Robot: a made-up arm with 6 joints. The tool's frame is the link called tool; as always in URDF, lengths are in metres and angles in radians. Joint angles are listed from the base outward.
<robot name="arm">
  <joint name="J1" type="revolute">
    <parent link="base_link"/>
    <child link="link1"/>
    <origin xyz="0.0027 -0.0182 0.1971" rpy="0 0 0"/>
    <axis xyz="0 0 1"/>
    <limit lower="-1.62" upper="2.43"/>
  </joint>
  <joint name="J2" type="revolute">
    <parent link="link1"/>
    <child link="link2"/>
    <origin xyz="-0.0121 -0.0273 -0.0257" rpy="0 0 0"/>
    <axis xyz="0.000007 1 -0.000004"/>
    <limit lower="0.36" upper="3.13"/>
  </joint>
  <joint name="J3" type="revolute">
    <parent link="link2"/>
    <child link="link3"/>
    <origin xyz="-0.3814 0.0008 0.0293" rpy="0 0 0"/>
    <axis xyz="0.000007 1 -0.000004"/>
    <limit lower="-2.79" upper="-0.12"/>
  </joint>
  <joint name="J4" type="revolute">
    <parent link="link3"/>
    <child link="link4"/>
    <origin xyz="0.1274 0.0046 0.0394" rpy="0 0 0"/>
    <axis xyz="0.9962 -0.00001 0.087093"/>
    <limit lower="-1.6" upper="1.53"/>
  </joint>
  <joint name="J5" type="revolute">
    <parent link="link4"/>
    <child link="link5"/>
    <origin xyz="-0.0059 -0.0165 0.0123" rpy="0 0 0"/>
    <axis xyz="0.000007 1 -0.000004"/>
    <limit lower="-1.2" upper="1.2"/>
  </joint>
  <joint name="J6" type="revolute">
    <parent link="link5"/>
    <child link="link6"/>
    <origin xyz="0.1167 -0.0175 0.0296" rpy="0 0 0"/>
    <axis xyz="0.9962 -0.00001 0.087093"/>
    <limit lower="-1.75" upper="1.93"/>
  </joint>
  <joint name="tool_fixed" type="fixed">
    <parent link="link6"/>
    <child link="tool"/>
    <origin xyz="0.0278 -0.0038 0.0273" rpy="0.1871 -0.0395 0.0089"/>
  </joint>
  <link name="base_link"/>
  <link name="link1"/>
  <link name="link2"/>
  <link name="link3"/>
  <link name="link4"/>
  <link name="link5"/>
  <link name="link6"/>
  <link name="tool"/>
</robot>
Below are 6 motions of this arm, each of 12 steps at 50 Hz.
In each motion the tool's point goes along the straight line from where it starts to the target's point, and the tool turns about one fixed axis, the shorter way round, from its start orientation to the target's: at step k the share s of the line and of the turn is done. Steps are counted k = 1, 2, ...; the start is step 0. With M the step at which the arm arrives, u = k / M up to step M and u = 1 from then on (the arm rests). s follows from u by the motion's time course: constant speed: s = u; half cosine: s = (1 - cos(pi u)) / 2; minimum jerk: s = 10 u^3 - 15 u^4 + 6 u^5.
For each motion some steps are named. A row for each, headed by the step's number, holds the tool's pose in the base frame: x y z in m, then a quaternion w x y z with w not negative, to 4 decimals.
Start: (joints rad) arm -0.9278 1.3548 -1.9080 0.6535 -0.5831 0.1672
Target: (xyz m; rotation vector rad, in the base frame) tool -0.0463 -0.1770 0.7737 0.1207 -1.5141 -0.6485
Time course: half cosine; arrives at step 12
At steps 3, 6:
3: -0.0696 -0.1462 0.7712 0.6935 0.1543 -0.6656 -0.2288
6: -0.0600 -0.1589 0.7722 0.6882 0.1128 -0.6702 -0.2540

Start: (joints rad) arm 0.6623 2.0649 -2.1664 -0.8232 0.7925 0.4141
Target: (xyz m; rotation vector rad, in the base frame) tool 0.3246 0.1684 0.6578 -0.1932 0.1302 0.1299
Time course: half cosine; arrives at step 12
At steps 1, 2, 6, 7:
1: 0.4149 0.1753 0.5620 0.9702 -0.1406 0.1895 0.0558
2: 0.4103 0.1750 0.5669 0.9717 -0.1384 0.1832 0.0563
6: 0.3705 0.1719 0.6091 0.9827 -0.1191 0.1286 0.0603
7: 0.3586 0.1710 0.6217 0.9853 -0.1133 0.1121 0.0615

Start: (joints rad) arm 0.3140 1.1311 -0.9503 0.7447 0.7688 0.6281
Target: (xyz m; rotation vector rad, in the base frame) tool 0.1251 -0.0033 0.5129 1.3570 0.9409 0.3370
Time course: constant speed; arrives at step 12
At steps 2, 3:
2: 0.1100 -0.0019 0.4614 0.6344 0.5824 0.5012 0.0841
3: 0.1115 -0.0020 0.4666 0.6379 0.5846 0.4930 0.0907

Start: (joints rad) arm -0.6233 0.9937 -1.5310 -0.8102 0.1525 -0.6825
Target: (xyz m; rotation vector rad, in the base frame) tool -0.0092 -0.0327 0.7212 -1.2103 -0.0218 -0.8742
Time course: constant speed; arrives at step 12
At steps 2, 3, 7, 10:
2: -0.0112 -0.0269 0.7224 0.6882 -0.5813 0.0221 -0.4336
3: -0.0110 -0.0275 0.7223 0.6929 -0.5783 0.0189 -0.4301
7: -0.0102 -0.0298 0.7218 0.7116 -0.5663 0.0061 -0.4159
10: -0.0096 -0.0315 0.7214 0.7252 -0.5569 -0.0035 -0.4050

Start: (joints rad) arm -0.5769 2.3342 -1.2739 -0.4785 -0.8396 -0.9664
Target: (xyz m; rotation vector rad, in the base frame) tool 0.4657 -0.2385 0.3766 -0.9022 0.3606 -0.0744
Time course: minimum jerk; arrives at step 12
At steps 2, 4, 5, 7, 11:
2: 0.4580 -0.2745 0.3578 0.8601 -0.4823 0.1543 -0.0612
4: 0.4594 -0.2680 0.3612 0.8646 -0.4736 0.1578 -0.0566
5: 0.4605 -0.2629 0.3638 0.8681 -0.4668 0.1605 -0.0530
7: 0.4629 -0.2514 0.3698 0.8756 -0.4512 0.1665 -0.0449
11: 0.4657 -0.2387 0.3765 0.8835 -0.4337 0.1732 -0.0359

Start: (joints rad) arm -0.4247 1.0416 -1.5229 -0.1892 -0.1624 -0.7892
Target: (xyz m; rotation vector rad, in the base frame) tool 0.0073 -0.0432 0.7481 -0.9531 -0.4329 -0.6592
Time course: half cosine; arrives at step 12
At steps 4, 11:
4: -0.0127 -0.0387 0.7482 0.8196 -0.4257 -0.2234 -0.3117
11: 0.0068 -0.0431 0.7481 0.8148 -0.4463 -0.2034 -0.3090

